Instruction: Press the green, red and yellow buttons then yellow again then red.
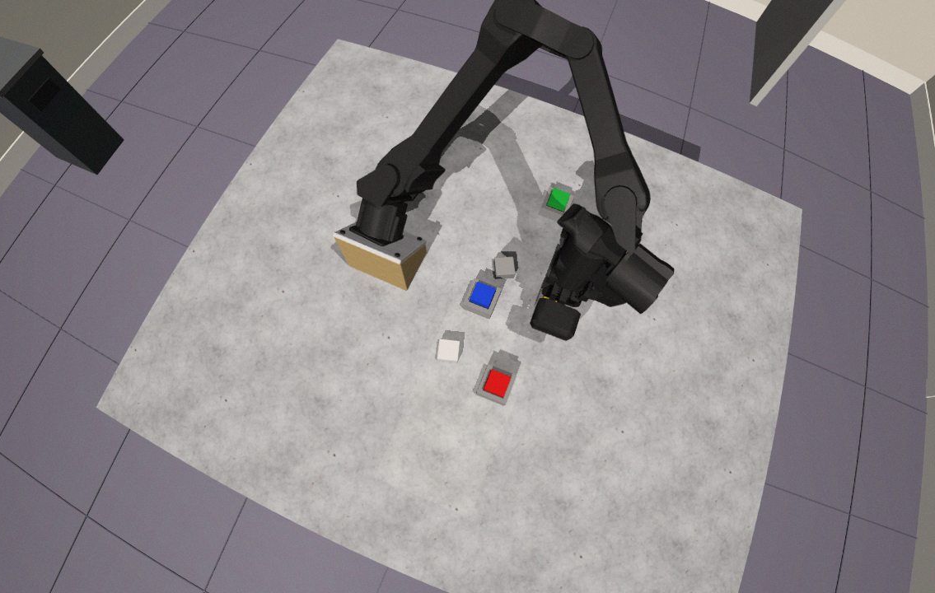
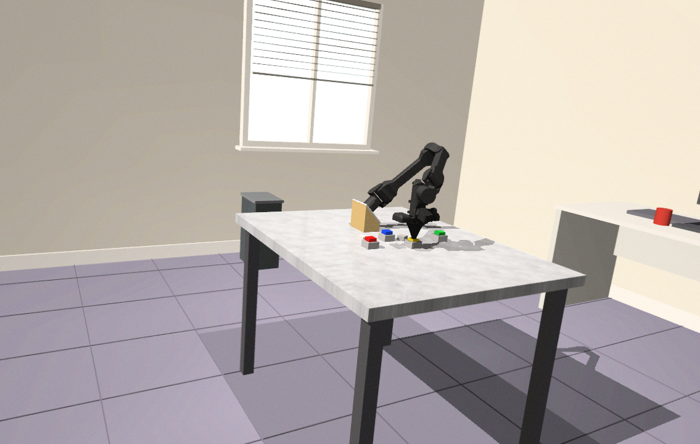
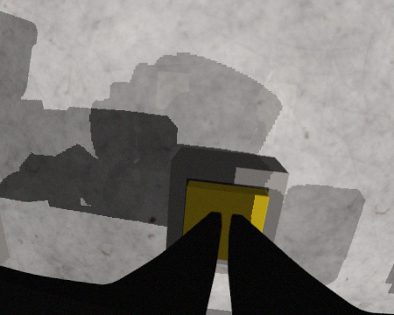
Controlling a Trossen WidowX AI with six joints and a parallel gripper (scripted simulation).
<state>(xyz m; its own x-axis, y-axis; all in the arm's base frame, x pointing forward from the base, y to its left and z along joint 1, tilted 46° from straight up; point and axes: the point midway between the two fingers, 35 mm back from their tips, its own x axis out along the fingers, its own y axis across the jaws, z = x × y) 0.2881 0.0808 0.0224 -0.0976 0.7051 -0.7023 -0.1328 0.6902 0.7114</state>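
Now: gripper tip 10 mm above the yellow button. Also, from my gripper tip: blue button: 100 mm behind, 60 mm to the right; red button: 170 mm to the right, 20 mm behind; grey block: 100 mm behind, 20 mm below, 10 mm to the left.
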